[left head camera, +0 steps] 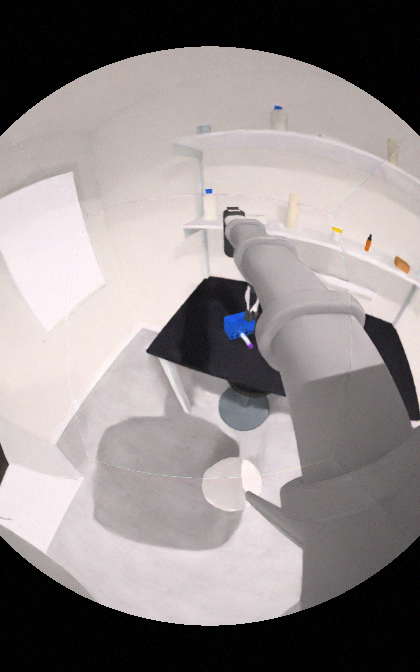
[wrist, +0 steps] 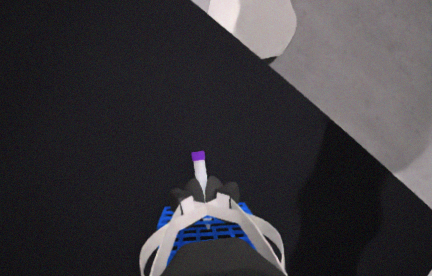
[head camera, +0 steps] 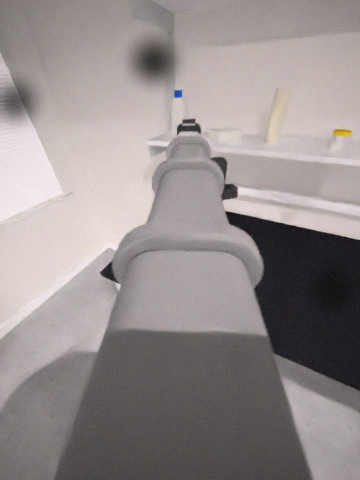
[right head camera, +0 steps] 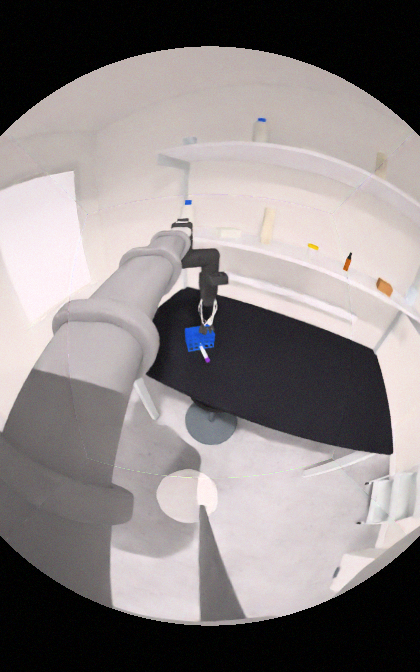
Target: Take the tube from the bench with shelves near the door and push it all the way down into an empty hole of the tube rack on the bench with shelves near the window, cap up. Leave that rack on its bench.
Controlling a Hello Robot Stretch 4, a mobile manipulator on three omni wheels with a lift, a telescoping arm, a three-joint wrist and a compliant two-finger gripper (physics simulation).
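Frame: origin at the robot's base, x left, y back, z up, level; metres.
Seen in the pictures: gripper, fingertip midpoint: [wrist: 203, 191].
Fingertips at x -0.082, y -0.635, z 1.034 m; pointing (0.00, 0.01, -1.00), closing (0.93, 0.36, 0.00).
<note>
Pixels of each thing's top centre, then the offset from my fingertips to it. "spot": a spot on its surface instead. Level surfaces: height alone.
- white tube with a purple cap, top centre: [wrist: 203, 192] dx +0.010, dy -0.026, dz -0.121 m
- blue tube rack, surface spot: [wrist: 164, 217] spot: dx -0.034, dy -0.066, dz -0.092 m
- black bench, surface height: dz -0.147 m
- window, surface spot: [head camera: 20, 150] spot: dx +1.281, dy -0.812, dz +0.186 m
The white tube with a purple cap [left head camera: 245, 338] [right head camera: 203, 352] [wrist: 200, 170] slants out of the front of the blue tube rack [left head camera: 234, 322] [right head camera: 192, 336] [wrist: 164, 217], cap outward and low over the black bench [left head camera: 190, 325] [right head camera: 290, 365] [wrist: 100, 100]. The rack appears tipped on its side, its hole face toward the front. In the wrist view the tube's tip shows faintly between the rack's bars. My gripper [left head camera: 251, 316] [right head camera: 206, 329] [wrist: 203, 191] is above the rack, fingertips nearly together and seemingly empty. It partly hides the tube in the wrist view. Contact with the tube cannot be told.
Wall shelves [head camera: 305, 150] [left head camera: 250, 135] [right head camera: 235, 147] with bottles and boxes stand behind the bench. The window [head camera: 20, 150] [left head camera: 50, 250] [right head camera: 45, 250] is at the left. A round stool [left head camera: 244, 412] [right head camera: 211, 427] stands at the bench's front edge. My extended arm [head camera: 187, 295] spans the head view.
</note>
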